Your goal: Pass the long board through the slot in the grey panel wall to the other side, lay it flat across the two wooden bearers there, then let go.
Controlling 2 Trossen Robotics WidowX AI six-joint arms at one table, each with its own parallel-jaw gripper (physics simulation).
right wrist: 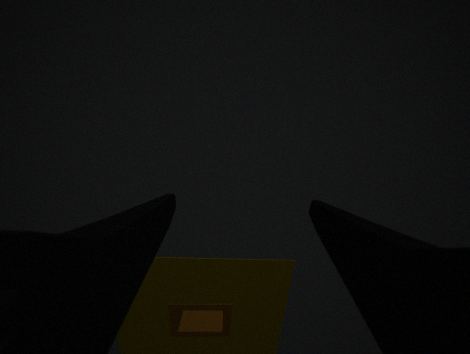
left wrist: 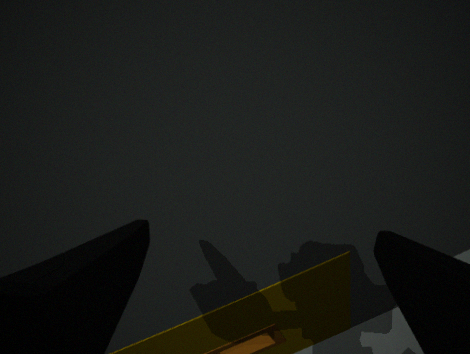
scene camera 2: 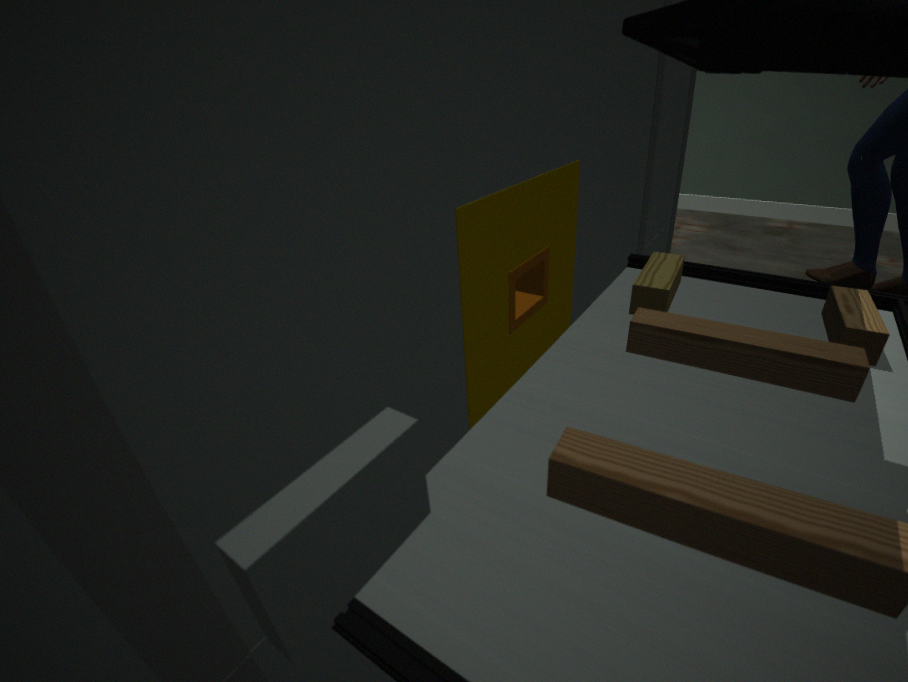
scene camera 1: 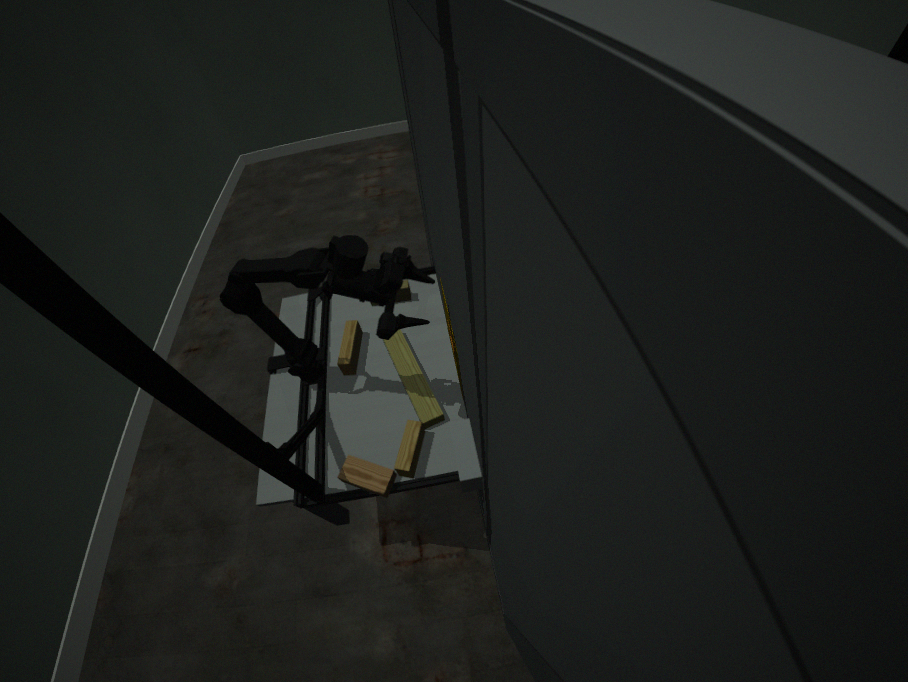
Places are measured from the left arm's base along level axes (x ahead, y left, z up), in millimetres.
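Pixels of known places: left gripper, fingertip midpoint: [left wrist: 263,236] [scene camera 1: 431,302]; right gripper, fingertip midpoint: [right wrist: 244,203] [scene camera 2: 639,30]; left arm's base, link origin: [scene camera 1: 312,375].
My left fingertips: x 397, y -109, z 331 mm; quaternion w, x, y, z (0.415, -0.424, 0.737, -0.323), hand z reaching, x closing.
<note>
For each thing: its middle in the pictures, then the offset to it from my left fingertips. "spot": a spot on its surface instead.
- long yellow-green board, body centre: [scene camera 1: 410,373] dx -100, dy +51, dz -331 mm
- grey ledge, surface spot: [scene camera 2: 315,480] spot: dx +98, dy -242, dz -250 mm
The long yellow-green board [scene camera 1: 413,378] lies flat on the pale table on my left arm's side of the grey panel wall [scene camera 1: 587,411] [scene camera 2: 293,220]. My left gripper [scene camera 1: 430,300] [left wrist: 263,236] is open and empty, above the table beyond the board's far end, facing the wall. The slot's orange rim [scene camera 2: 512,304] [left wrist: 279,335] [right wrist: 227,320] sits in a yellow plate [scene camera 2: 488,359] [right wrist: 260,305]. Two brown wooden bearers [scene camera 2: 741,356] [scene camera 2: 719,502] lie apart on the other side. My right gripper [right wrist: 244,203] is open and empty, facing the wall above the slot; scene camera 2 does not show its fingers.
Short wooden blocks [scene camera 1: 349,342] [scene camera 1: 408,445] [scene camera 1: 367,474] [scene camera 1: 403,291] lie around the board. Two more blocks [scene camera 2: 655,284] [scene camera 2: 856,323] lie beyond the bearers. A grey ledge [scene camera 2: 315,480] stands out from the wall. A person's legs [scene camera 2: 871,190] show behind the table.
</note>
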